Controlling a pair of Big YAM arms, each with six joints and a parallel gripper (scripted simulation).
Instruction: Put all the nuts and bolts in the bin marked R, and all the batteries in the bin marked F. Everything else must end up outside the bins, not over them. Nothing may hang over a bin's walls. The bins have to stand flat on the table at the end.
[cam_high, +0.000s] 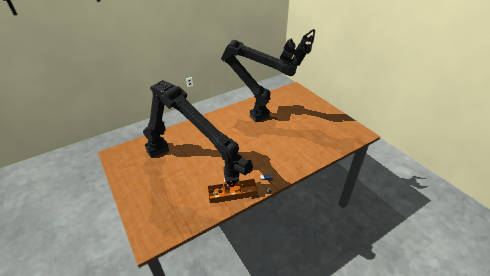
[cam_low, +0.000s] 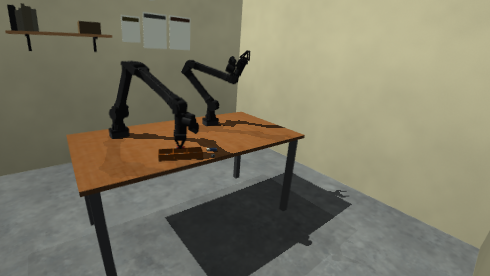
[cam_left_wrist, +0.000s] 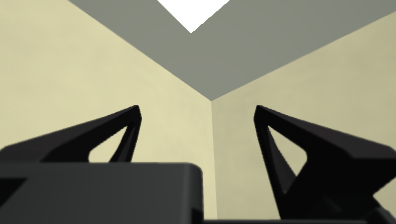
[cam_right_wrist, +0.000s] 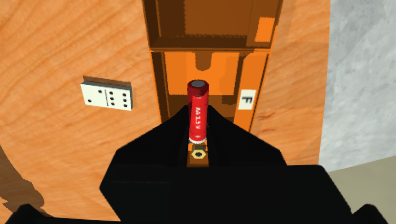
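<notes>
The orange bin unit lies 4 cm below my right hand and 1 cm ahead of it. Also, from my right hand: brass nut (9 cm to the right, 5 cm below, 3 cm behind); then dark nut (6 cm to the right, 5 cm below, 3 cm behind); then red battery (right at my right hand).
</notes>
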